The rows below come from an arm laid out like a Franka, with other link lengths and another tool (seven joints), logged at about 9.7 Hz.
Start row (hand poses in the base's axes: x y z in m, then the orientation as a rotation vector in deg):
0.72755 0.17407 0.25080 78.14 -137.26 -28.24
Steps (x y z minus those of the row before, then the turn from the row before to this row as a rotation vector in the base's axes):
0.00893 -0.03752 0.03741 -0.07 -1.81 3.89
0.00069 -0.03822 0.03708 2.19 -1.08 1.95
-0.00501 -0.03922 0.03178 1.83 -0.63 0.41
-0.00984 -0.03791 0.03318 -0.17 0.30 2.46
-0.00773 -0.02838 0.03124 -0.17 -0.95 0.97
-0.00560 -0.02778 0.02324 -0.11 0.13 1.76
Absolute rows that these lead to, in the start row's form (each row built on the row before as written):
0.73648 0.13655 0.28821 83.51 -135.51 -26.07
0.73717 0.09833 0.32529 87.26 -134.91 -27.64
0.73216 0.05911 0.35707 88.89 -135.21 -29.43
0.72232 0.02120 0.39025 91.32 -132.75 -28.86
0.71459 -0.00718 0.42149 92.87 -132.53 -27.77
0.70899 -0.03496 0.44473 94.63 -130.79 -27.33

